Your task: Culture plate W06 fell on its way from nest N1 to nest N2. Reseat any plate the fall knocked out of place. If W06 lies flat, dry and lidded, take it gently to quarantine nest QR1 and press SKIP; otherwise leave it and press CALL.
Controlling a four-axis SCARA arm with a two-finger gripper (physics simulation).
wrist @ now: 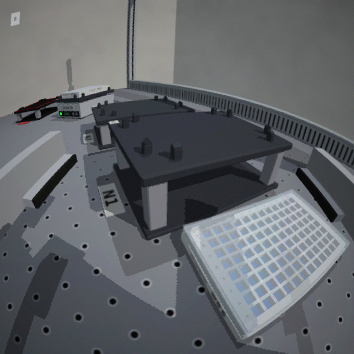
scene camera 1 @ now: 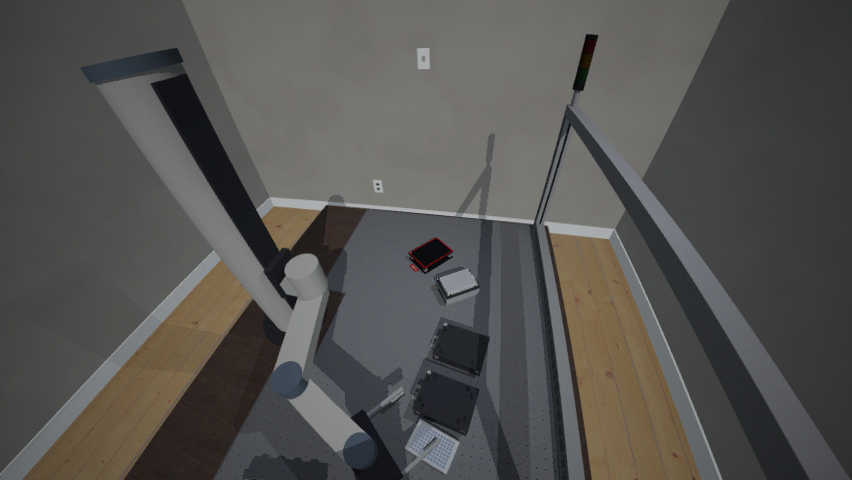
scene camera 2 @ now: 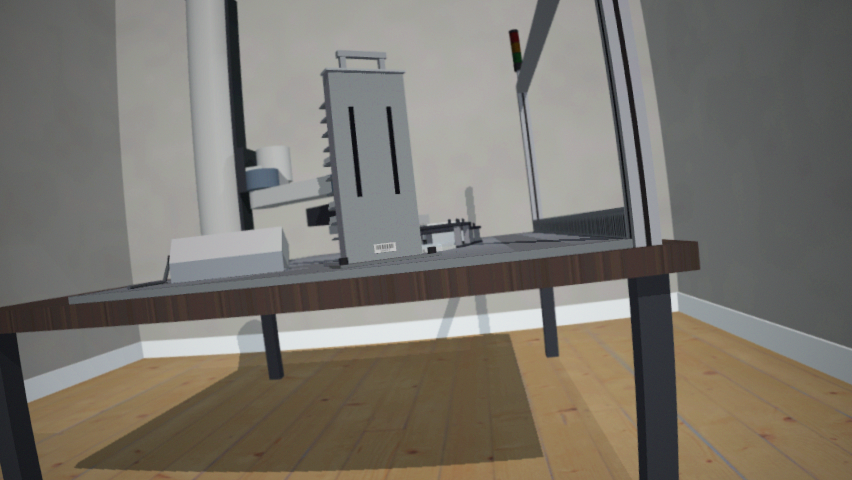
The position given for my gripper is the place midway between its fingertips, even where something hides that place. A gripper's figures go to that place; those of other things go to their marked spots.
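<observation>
A grey shaker (wrist: 79, 107) sits 0.48 m from the lens. My own gripper (wrist: 191, 148), meanwhile, is 0.10 m from the lens.
</observation>
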